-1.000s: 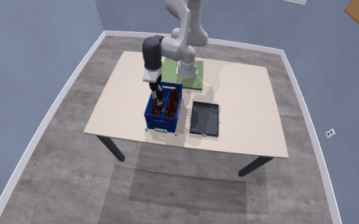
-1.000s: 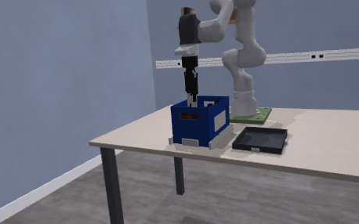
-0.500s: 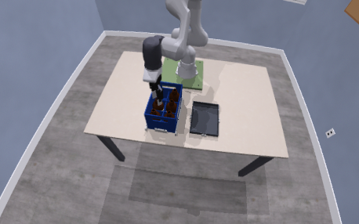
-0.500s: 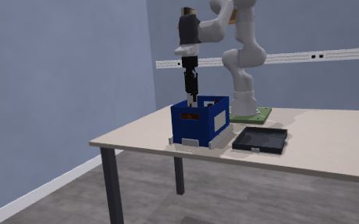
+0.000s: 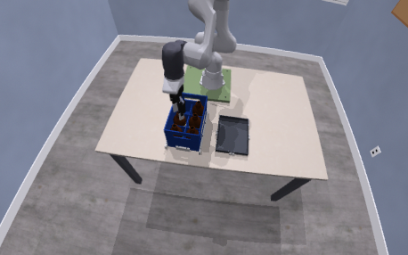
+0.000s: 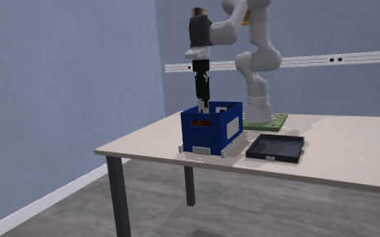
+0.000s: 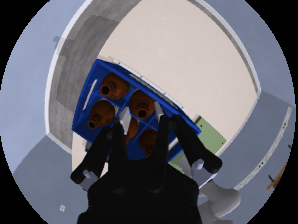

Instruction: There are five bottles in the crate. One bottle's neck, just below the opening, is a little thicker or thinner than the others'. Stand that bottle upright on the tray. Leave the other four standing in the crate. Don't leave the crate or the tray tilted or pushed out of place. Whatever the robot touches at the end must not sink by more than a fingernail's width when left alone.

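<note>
Right now my hand is 9 cm above the blue crate and 5 cm to the right of it. The rest, counted from my hand: dark tray: 32 cm to the left, 16 cm below, 4 cm ahead; bottle: 11 cm to the left, 9 cm below, 8 cm behind.
</note>
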